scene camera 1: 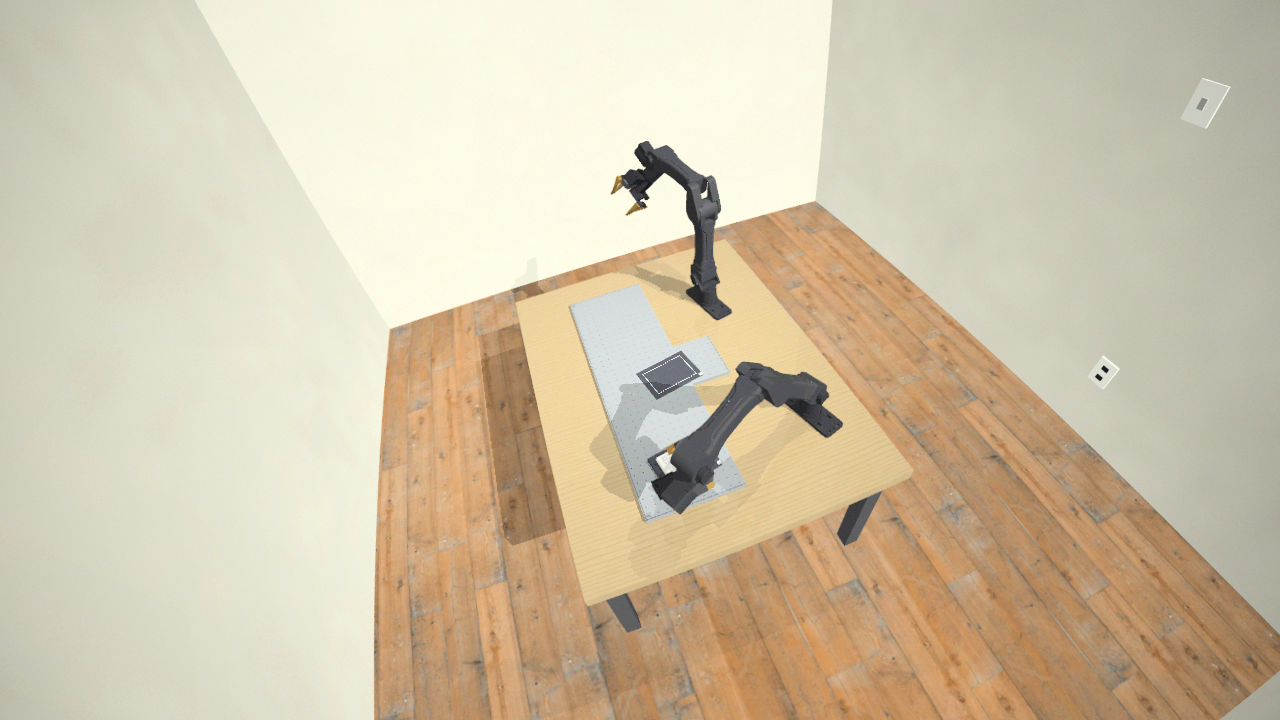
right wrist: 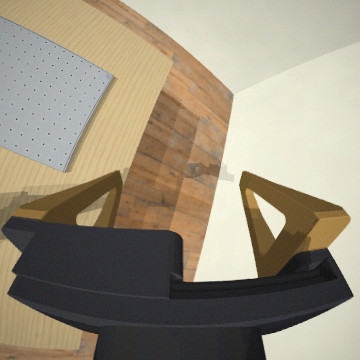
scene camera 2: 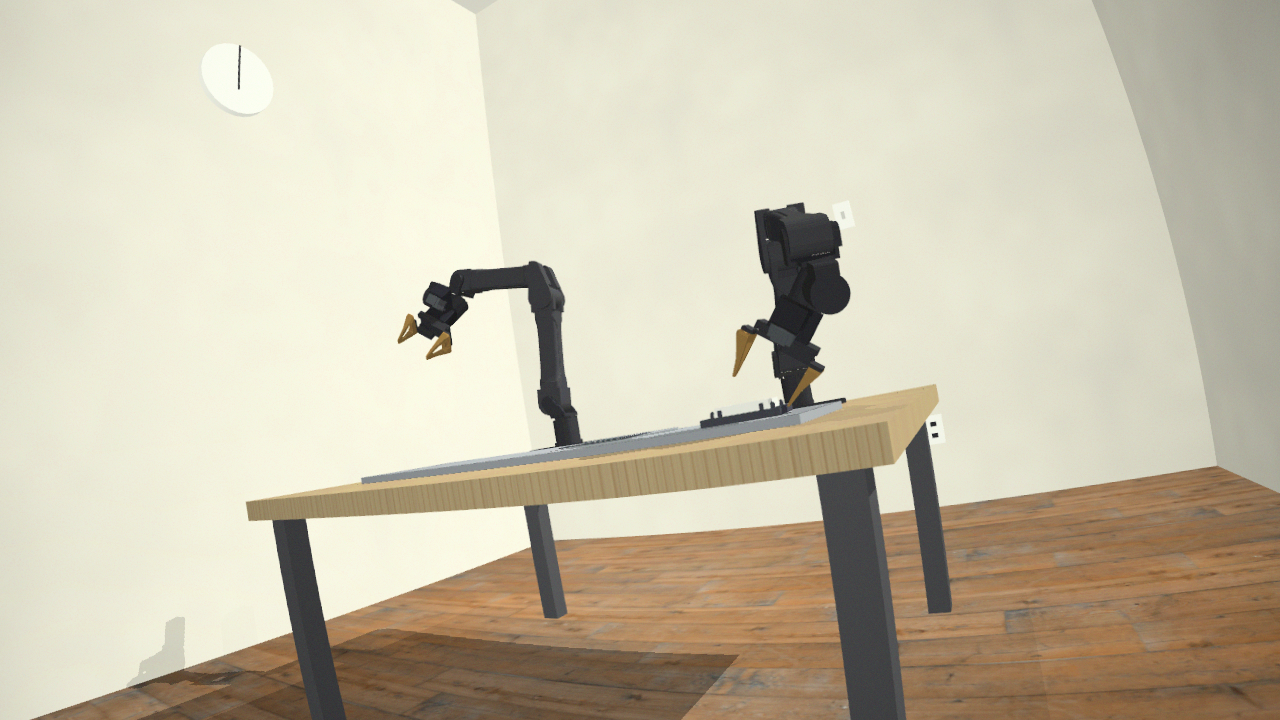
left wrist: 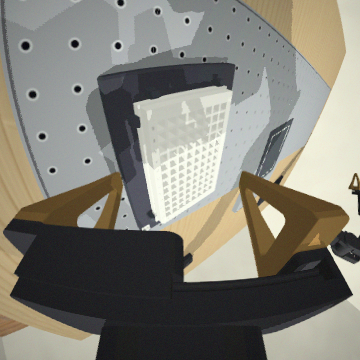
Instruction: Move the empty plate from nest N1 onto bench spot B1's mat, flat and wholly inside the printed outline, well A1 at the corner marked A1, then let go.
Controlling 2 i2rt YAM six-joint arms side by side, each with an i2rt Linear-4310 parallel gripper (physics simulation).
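Places are measured from the left arm's base along level axes (x ahead, y left, z up), in millimetres.
Pixels of known places: left gripper, between the fingertips: [scene camera 2: 761, 391] [left wrist: 180, 177]; right gripper, between the fingertips: [scene camera 1: 618, 204] [right wrist: 180, 176] [scene camera 2: 411, 350]; left arm's base, origin of its link: [scene camera 1: 809, 410]; right arm's base, origin of its link: [scene camera 1: 708, 302].
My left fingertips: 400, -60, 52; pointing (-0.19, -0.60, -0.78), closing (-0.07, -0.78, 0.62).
Note:
Ahead of a thing's pixels: the offset from my left fingertips to its top centre, as dx, dy, dz. Level surfaces: height alone.
The white gridded plate {-11, -25, -13} [scene camera 1: 663, 462] [left wrist: 187, 155] lies in the dark nest {-11, -25, -18} [scene camera 2: 747, 415] [left wrist: 117, 130] near the board's lower end in scene camera 1. The dark mat {dz -38} [scene camera 1: 668, 374] [left wrist: 275, 150] with a white printed outline lies farther up the board, with no plate on it. Its corner mark is too small to read. My left gripper [scene camera 2: 762, 391] [left wrist: 180, 177] is open above the nest, tilted, one fingertip low near the nest's end; the arm largely hides it in scene camera 1. My right gripper [scene camera 1: 621, 203] [scene camera 2: 414, 350] [right wrist: 180, 176] is open and empty, high up, away from the plate.
A grey perforated board [scene camera 1: 608, 331] [scene camera 2: 447, 467] [right wrist: 45, 100] lies on the wooden table [scene camera 1: 554, 358] [scene camera 2: 572, 474] and carries the nest and the mat. The left arm stretches over the board's lower end in scene camera 1. Low pins rise along the nest's edge.

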